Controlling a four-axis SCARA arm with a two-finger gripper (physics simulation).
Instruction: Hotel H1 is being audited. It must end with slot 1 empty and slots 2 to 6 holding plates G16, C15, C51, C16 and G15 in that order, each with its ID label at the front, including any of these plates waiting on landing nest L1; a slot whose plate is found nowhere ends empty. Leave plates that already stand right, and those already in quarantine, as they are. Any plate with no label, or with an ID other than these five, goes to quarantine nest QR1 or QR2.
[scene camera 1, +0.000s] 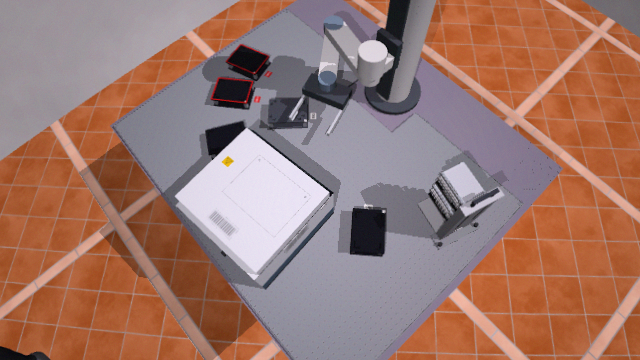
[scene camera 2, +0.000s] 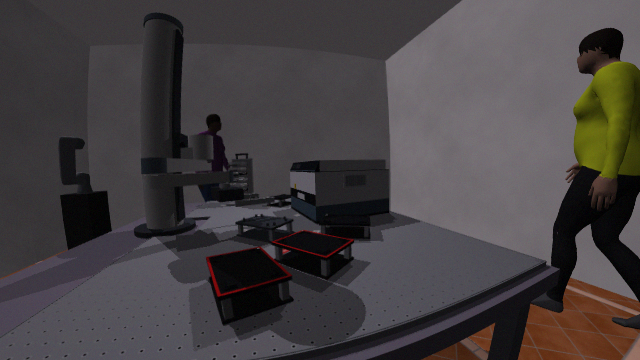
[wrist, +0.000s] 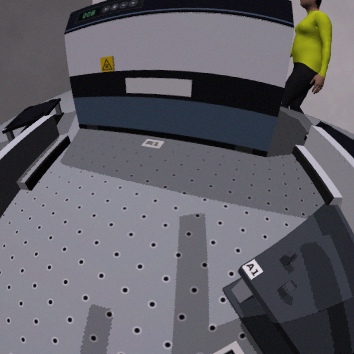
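Where they show: gripper, between the fingertips: (scene camera 1: 308, 126) (scene camera 2: 265, 197) (wrist: 181, 125); arm's base, origin of its link: (scene camera 1: 392, 91) (scene camera 2: 166, 229).
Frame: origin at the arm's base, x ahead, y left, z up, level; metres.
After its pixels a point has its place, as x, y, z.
Note:
The hotel (scene camera 1: 452, 221) @[0.363, 0.577, 0.204] (scene camera 2: 249, 175) @[0.345, 0.566, 0.197] stands at the table's right side in scene camera 1; its slots show as a ribbed stack, and its plates and ID labels cannot be read. A dark nest (scene camera 1: 368, 231) @[0.552, 0.394, 0.063] (scene camera 2: 281, 200) @[0.537, 0.300, 0.051] (wrist: 32, 115) @[0.529, 0.349, 0.062] lies between the hotel and the white instrument; its tag is unreadable, and no plate can be made out on it. Two red-rimmed quarantine nests (scene camera 1: 248, 60) @[0.386, -0.543, 0.062] (scene camera 1: 232, 91) @[0.543, -0.451, 0.063] (scene camera 2: 248, 270) @[0.393, -0.574, 0.063] (scene camera 2: 314, 243) @[0.541, -0.473, 0.063] show dark tops with no plate visible. My gripper (scene camera 1: 310, 126) @[0.441, -0.054, 0.124] (wrist: 181, 125) @[0.441, -0.054, 0.124] is open and empty, above the table beside the nest marked A1 (scene camera 1: 288, 112) @[0.435, -0.196, 0.063] (scene camera 2: 265, 221) @[0.433, -0.220, 0.063] (wrist: 295, 285) @[0.405, -0.148, 0.063].
The white instrument (scene camera 1: 252, 200) @[0.806, 0.102, 0.268] (scene camera 2: 350, 190) @[0.794, -0.110, 0.137] (wrist: 175, 55) @[0.614, 0.027, 0.153] is a large box, with an R1 tag (wrist: 153, 143) @[0.585, 0.051, 0.013] on the table before it. Another black nest (scene camera 1: 225, 137) @[0.702, -0.282, 0.062] (scene camera 2: 345, 226) @[0.717, -0.235, 0.021] stands beside it. The arm's column (scene camera 1: 407, 55) @[0.046, 0.059, 0.317] (scene camera 2: 161, 120) @[0.036, -0.065, 0.446] rises at the table's edge.

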